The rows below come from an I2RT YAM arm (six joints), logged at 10 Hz.
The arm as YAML. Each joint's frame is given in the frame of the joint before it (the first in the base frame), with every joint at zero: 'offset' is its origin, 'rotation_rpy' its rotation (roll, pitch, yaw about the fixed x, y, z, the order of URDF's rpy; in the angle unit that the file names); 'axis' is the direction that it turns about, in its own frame. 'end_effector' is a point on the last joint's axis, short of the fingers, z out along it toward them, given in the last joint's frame.
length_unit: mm
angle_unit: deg
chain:
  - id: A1
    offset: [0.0, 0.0, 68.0]
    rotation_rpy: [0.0, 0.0, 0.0]
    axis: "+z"
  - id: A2
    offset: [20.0, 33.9, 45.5]
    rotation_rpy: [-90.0, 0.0, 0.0]
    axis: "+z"
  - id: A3
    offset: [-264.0, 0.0, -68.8]
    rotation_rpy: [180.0, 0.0, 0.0]
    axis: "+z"
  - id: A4
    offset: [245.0, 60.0, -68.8]
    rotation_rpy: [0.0, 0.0, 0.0]
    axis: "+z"
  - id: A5
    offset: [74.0, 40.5, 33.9]
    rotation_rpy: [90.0, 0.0, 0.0]
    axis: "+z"
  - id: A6
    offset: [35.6, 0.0, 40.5]
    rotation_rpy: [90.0, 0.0, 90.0]
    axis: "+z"
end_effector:
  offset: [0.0, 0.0, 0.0]
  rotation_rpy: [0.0, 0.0, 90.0]
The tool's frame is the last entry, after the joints.
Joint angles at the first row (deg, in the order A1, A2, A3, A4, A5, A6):
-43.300 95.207 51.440 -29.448 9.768 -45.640
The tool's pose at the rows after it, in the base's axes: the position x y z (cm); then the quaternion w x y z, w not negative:
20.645, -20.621, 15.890, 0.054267, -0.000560, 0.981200, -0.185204
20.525, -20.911, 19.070, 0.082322, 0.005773, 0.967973, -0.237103
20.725, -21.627, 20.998, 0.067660, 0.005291, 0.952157, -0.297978
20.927, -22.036, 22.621, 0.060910, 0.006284, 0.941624, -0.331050
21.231, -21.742, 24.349, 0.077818, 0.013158, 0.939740, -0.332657
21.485, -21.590, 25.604, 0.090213, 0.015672, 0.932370, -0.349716
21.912, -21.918, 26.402, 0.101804, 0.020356, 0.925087, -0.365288
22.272, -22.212, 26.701, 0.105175, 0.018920, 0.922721, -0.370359
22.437, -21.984, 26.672, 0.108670, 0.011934, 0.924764, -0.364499
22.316, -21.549, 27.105, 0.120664, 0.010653, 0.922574, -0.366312
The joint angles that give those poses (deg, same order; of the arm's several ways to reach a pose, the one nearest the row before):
-43.643 92.423 51.369 -29.430 10.913 -45.591
-43.987 87.557 53.108 -29.242 12.836 -46.316
-44.033 86.338 55.402 -28.240 18.730 -48.603
-43.978 85.604 57.775 -28.614 21.865 -49.880
-43.246 84.436 60.489 -31.398 21.267 -48.346
-42.625 83.443 61.842 -31.286 22.050 -48.183
-42.477 83.724 63.262 -30.044 22.605 -48.164
-42.419 84.444 64.363 -29.619 22.708 -48.497
-41.984 84.428 64.404 -30.009 21.989 -48.587
-41.599 83.148 63.991 -29.823 21.391 -48.359

